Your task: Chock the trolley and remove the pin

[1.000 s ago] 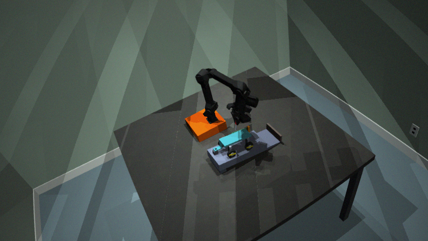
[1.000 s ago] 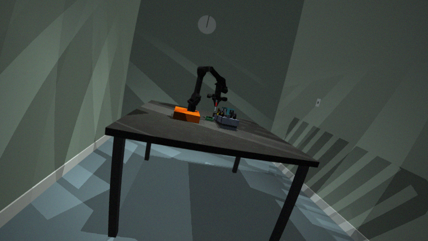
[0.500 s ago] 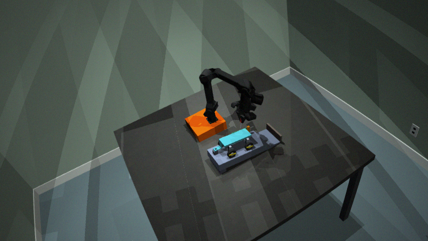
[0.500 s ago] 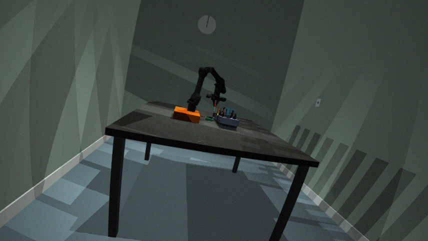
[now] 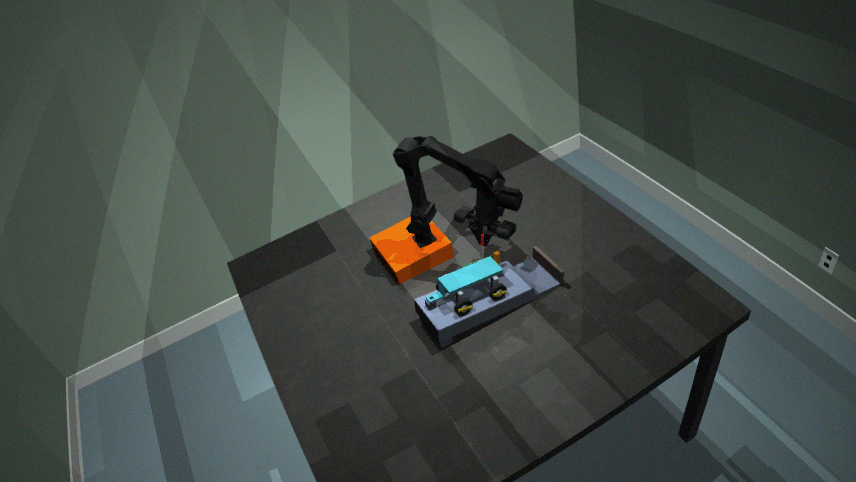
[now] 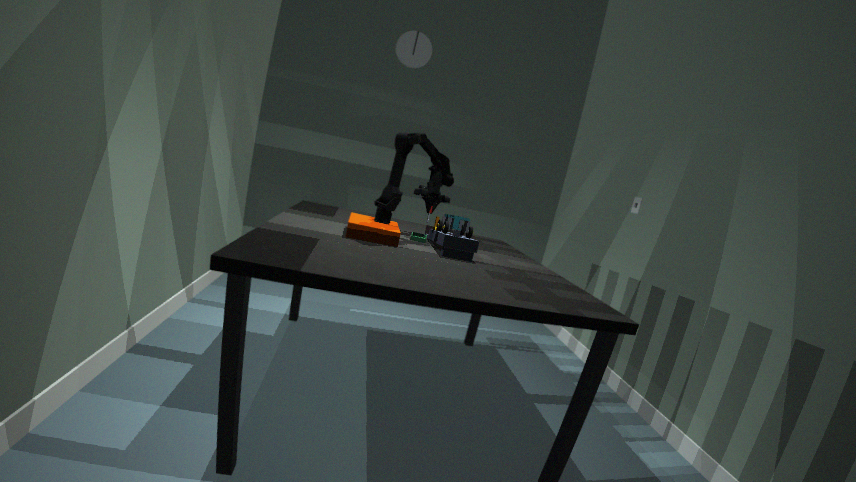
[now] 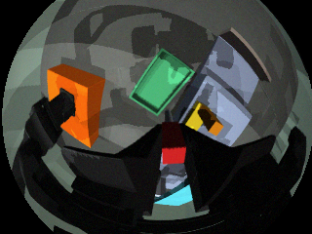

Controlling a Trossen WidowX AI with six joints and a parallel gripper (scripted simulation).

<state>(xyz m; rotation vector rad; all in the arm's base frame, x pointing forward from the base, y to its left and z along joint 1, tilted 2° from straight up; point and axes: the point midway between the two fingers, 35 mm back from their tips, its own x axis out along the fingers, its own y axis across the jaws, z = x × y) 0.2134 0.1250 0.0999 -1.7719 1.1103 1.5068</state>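
Now: gripper tip right at the red-headed stop pin. Also, from my gripper tip: teal-topped trolley 110 mm ahead, 110 mm to the right, 20 mm below; then green tray 20 mm behind, 140 mm below; then yellow chock 50 mm ahead, 10 mm to the right, 50 mm below.
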